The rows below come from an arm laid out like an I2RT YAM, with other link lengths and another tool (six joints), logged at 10 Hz.
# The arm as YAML. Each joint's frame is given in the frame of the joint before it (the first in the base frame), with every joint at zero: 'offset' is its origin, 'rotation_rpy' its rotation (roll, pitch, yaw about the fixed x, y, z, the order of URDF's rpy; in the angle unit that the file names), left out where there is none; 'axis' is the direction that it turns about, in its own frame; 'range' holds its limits. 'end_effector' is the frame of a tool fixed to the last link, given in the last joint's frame.
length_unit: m
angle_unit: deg
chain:
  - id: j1
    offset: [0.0, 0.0, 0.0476]
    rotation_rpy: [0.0, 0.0, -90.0]
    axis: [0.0, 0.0, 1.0]
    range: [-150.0, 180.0]
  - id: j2
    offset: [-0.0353, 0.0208, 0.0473]
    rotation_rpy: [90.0, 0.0, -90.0]
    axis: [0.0, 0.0, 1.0]
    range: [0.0, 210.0]
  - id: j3
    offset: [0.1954, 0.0, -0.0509]
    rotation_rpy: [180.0, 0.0, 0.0]
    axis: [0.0, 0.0, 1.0]
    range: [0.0, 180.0]
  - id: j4
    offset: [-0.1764, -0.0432, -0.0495]
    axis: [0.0, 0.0, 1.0]
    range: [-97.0, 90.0]
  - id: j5
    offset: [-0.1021, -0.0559, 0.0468]
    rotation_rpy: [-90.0, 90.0, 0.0]
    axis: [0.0, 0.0, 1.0]
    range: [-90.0, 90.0]
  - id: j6
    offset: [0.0, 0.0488, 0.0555]
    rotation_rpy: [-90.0, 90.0, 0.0]
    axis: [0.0, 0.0, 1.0]
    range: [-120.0, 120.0]
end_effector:
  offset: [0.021, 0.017, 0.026]
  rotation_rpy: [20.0, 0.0, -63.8]
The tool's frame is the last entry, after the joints.
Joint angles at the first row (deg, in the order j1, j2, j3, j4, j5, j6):
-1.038 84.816 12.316 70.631 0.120 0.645
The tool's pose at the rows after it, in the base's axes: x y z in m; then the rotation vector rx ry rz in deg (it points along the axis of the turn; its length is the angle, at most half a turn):
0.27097 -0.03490 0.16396 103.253 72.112 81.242
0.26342 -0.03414 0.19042 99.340 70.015 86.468
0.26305 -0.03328 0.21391 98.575 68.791 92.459
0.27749 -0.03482 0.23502 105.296 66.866 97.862
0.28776 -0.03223 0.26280 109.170 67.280 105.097
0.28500 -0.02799 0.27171 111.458 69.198 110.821
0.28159 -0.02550 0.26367 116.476 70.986 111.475
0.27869 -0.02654 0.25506 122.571 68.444 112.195
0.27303 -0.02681 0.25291 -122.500 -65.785 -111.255
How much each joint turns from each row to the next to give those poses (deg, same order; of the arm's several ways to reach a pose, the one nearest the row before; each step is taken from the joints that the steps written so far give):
0.021 -6.992 0.940 -6.817 -0.219 0.218
-0.021 -8.132 1.007 -4.374 -0.982 1.574
0.000 -5.731 4.043 -7.282 -1.662 3.891
0.001 -1.198 10.359 -13.939 -0.765 7.431
-0.022 -0.001 10.536 -11.128 -3.496 6.841
-0.001 -1.967 2.666 -4.808 -3.869 4.787
-0.001 -1.792 0.088 -5.027 -2.122 2.448
0.000 -1.181 0.020 -3.956 0.350 3.672
-0.151 -2.034 -0.438 -2.338 -0.500 2.360

